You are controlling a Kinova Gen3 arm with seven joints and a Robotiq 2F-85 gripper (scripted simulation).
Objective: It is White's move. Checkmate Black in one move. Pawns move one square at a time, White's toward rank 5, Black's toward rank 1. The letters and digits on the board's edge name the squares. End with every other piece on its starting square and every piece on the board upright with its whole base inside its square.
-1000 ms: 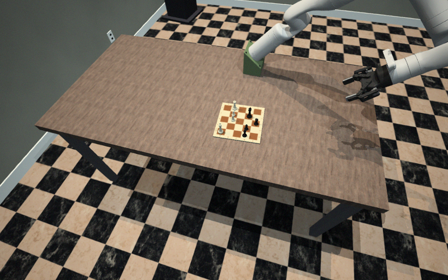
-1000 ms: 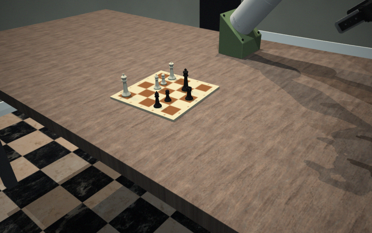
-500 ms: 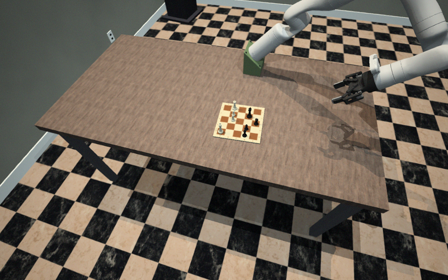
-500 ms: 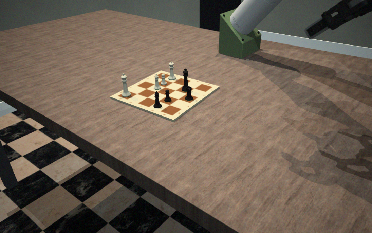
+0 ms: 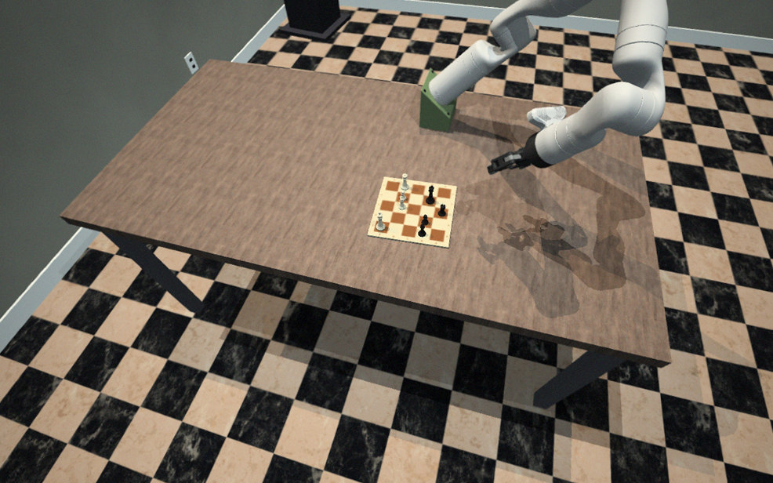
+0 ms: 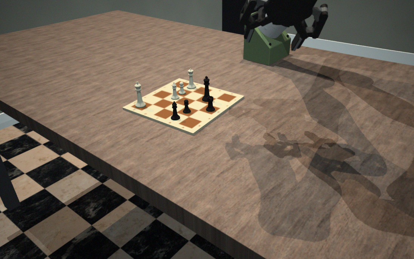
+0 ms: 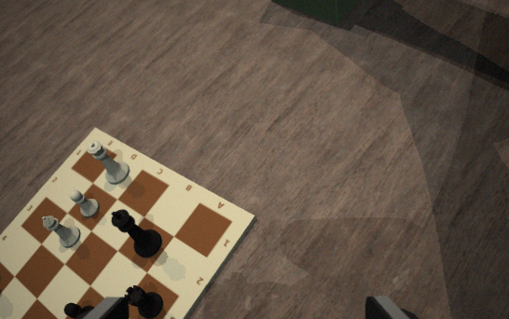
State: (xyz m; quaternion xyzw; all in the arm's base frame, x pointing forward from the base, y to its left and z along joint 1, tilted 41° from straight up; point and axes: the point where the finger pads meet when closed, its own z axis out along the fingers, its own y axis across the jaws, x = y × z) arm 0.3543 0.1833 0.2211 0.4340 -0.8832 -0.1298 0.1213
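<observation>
Now: hand 26 cm to the left of the white queen and 15 cm above it. The rest, counted from my hand: black king 17 cm to the right, 15 cm below, 2 cm ahead; chessboard 20 cm to the right, 18 cm below, 7 cm ahead; black pawn 17 cm below, 16 cm to the right, 10 cm ahead.
</observation>
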